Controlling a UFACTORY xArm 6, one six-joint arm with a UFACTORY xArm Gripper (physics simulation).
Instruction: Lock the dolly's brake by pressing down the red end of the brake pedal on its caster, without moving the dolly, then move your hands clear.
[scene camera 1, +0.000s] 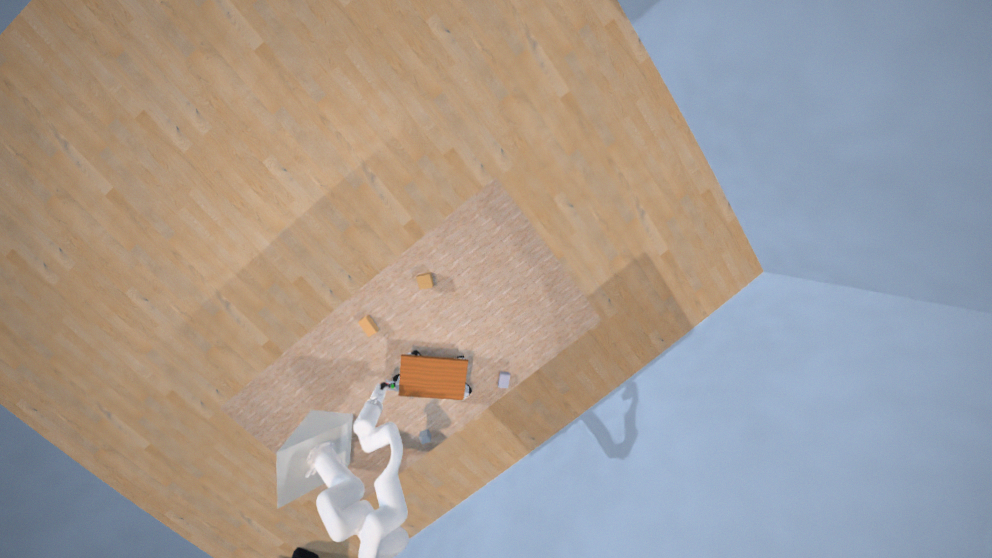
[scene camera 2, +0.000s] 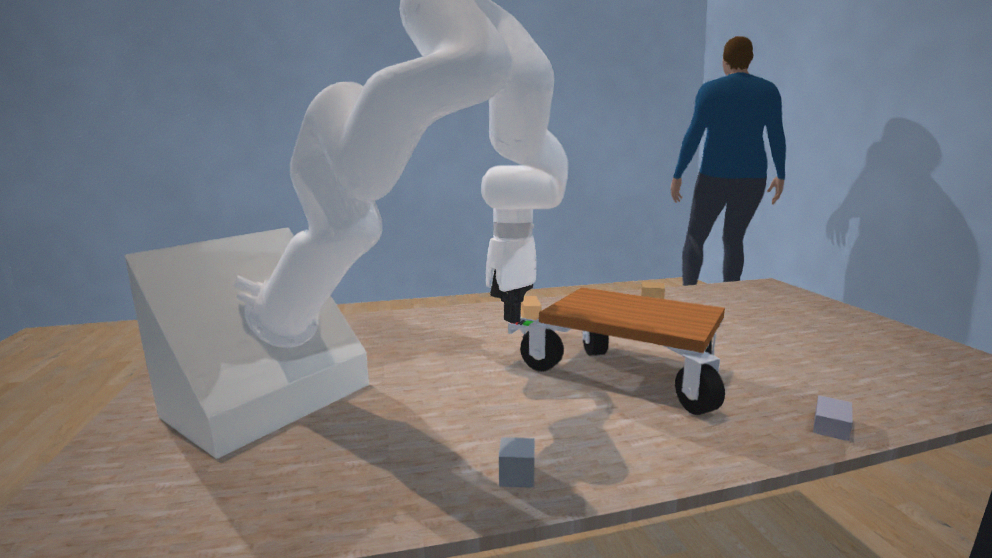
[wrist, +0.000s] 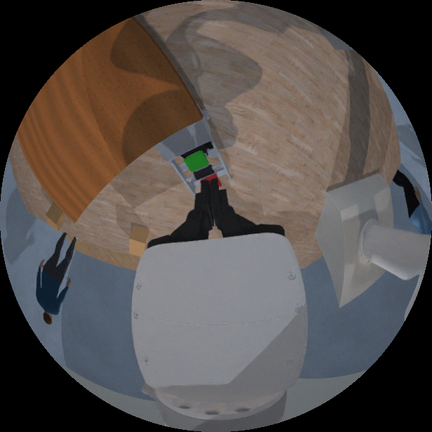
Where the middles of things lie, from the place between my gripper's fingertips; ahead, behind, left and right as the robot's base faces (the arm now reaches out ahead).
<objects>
My hand is 160 mm to the left of the dolly (scene camera 2: 686, 328), 160 mm short of it and 20 mm above it. Also, from my hand: lilac block (scene camera 2: 833, 417): 450 mm to the right, 360 mm ahead, 70 mm below.
</objects>
